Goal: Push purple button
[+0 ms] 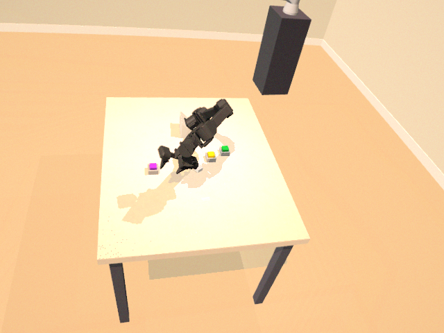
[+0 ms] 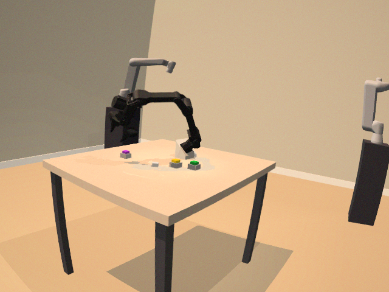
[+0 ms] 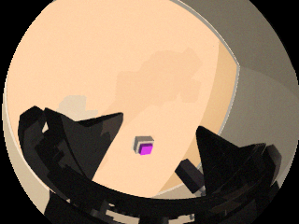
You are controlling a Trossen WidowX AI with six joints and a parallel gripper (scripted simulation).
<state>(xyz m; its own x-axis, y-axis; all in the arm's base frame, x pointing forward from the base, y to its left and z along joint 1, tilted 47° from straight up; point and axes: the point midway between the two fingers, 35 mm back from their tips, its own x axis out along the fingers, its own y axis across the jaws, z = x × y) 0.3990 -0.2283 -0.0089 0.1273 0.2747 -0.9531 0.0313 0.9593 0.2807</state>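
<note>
Right now the purple button is 14 cm behind my gripper tip, 11 cm below it and 5 cm to the right of it. From my gripper tip the other things lie so: yellow button: 26 cm to the left, 19 cm behind, 11 cm below; green button: 34 cm to the left, 23 cm behind, 11 cm below; small white block: 18 cm to the left, 13 cm below, 12 cm behind.
</note>
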